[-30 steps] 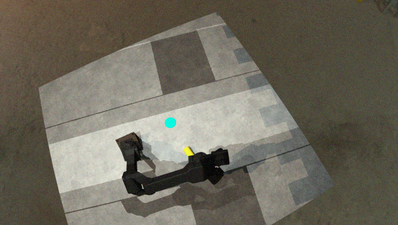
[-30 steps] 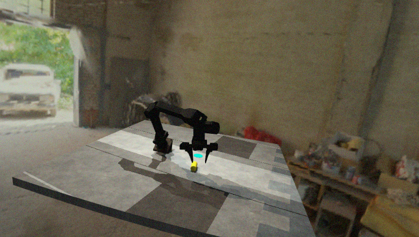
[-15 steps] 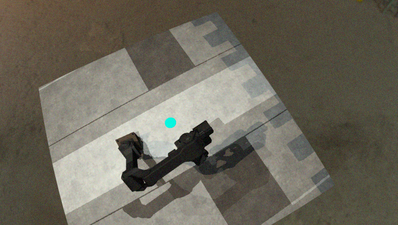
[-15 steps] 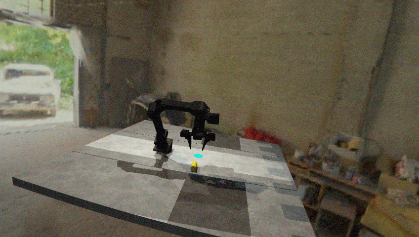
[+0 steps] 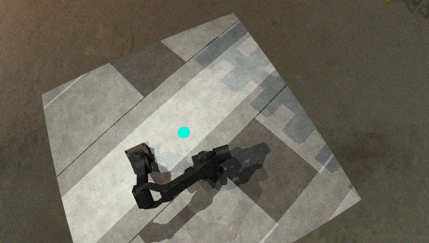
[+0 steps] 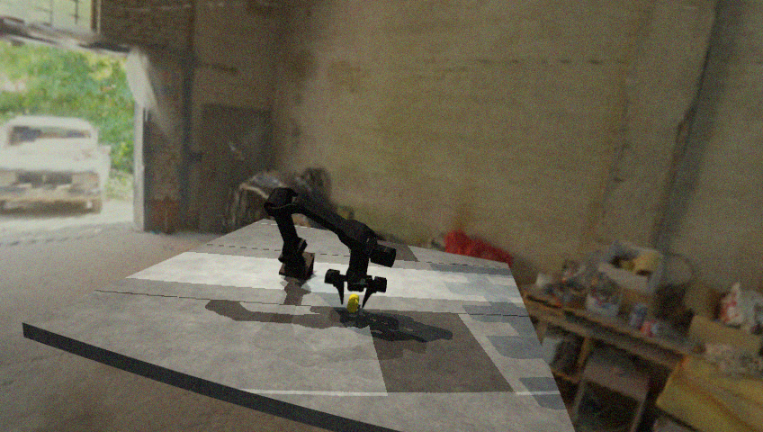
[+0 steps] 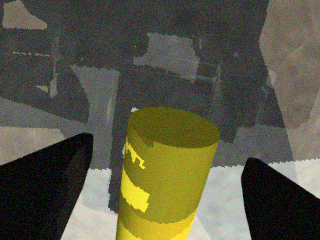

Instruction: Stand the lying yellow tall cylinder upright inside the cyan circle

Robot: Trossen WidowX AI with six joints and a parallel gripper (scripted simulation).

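Right now my gripper tip is 22 cm to the right of the cyan circle, 4 cm past it and 1 cm above it. Round my gripper tip: yellow cylinder 2 cm to the left.
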